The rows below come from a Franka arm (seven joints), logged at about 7 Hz.
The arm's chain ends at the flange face. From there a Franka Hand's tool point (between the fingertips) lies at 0.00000 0.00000 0.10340 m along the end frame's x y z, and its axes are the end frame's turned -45 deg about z.
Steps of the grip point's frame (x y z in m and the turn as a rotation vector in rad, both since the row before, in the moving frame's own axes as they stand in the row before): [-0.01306, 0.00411, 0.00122, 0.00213, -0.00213, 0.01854]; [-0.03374, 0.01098, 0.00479, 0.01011, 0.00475, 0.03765]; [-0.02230, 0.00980, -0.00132, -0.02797, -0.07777, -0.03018]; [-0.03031, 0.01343, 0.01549, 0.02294, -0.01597, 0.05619]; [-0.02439, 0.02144, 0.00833, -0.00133, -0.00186, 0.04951]
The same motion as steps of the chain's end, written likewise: [-0.00602, 0.01214, 0.00122, 0.00000, -0.00301, 0.01854]; [-0.01572, 0.03272, 0.00480, 0.01051, -0.00379, 0.03765]; [-0.00532, 0.01492, -0.00097, -0.07477, -0.03521, -0.03018]; [-0.00911, 0.03152, 0.01553, 0.00493, -0.02751, 0.05619]; [-0.00204, 0.03217, 0.00833, -0.00226, -0.00037, 0.04951]
